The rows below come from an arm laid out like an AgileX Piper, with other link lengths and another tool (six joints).
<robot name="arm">
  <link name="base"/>
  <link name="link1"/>
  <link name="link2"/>
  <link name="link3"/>
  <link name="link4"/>
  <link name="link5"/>
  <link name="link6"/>
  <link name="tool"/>
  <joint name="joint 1" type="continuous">
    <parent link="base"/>
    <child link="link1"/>
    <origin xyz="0 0 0.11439" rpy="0 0 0"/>
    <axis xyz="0 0 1"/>
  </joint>
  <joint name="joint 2" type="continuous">
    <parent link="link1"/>
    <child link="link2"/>
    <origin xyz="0 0 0" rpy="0 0 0"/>
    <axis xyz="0 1 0"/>
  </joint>
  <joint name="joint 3" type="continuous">
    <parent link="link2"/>
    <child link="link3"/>
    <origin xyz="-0.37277 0 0.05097" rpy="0 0 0"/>
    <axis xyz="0 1 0"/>
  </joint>
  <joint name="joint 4" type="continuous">
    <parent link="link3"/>
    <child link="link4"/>
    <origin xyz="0.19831 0 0.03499" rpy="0 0 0"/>
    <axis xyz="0.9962 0 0.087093"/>
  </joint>
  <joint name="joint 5" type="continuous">
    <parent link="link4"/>
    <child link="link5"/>
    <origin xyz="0 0 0" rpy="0 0 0"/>
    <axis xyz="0 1 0"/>
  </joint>
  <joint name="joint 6" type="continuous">
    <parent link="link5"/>
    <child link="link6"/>
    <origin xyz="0.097 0 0.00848" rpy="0 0 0"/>
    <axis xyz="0.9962 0 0.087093"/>
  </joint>
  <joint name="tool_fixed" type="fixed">
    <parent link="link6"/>
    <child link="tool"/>
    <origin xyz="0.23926 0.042 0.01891" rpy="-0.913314 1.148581 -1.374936"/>
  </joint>
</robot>
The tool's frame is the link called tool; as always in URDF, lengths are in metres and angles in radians. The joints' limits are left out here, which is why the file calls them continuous.
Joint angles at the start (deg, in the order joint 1, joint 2, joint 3, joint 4, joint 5, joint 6):
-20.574, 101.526, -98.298, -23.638, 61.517, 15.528
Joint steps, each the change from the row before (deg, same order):
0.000, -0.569, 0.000, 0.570, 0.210, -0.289
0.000, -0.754, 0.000, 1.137, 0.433, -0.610
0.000, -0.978, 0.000, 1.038, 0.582, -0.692
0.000, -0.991, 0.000, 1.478, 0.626, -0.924
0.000, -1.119, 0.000, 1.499, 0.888, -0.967
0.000, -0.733, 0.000, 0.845, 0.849, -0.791
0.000, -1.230, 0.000, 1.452, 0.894, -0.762
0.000, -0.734, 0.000, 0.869, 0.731, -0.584
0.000, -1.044, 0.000, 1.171, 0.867, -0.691
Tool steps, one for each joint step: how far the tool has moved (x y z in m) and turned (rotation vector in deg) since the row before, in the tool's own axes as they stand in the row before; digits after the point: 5 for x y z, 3 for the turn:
-0.00033, -0.00122, -0.00470, -0.345, -0.253, 0.320
0.00017, 0.00026, -0.00740, -0.817, -0.278, 0.331
0.00073, -0.00134, -0.00850, -0.691, -0.359, 0.287
0.00054, 0.00073, -0.00995, -1.090, -0.436, 0.262
0.00173, 0.00056, -0.01099, -1.131, -0.354, 0.185
0.00293, 0.00033, -0.00703, -0.686, -0.093, -0.211
0.00143, 0.00023, -0.01174, -1.085, -0.422, 0.371
0.00204, 0.00062, -0.00720, -0.704, -0.157, 0.009
0.00193, 0.00056, -0.01005, -0.915, -0.344, 0.162

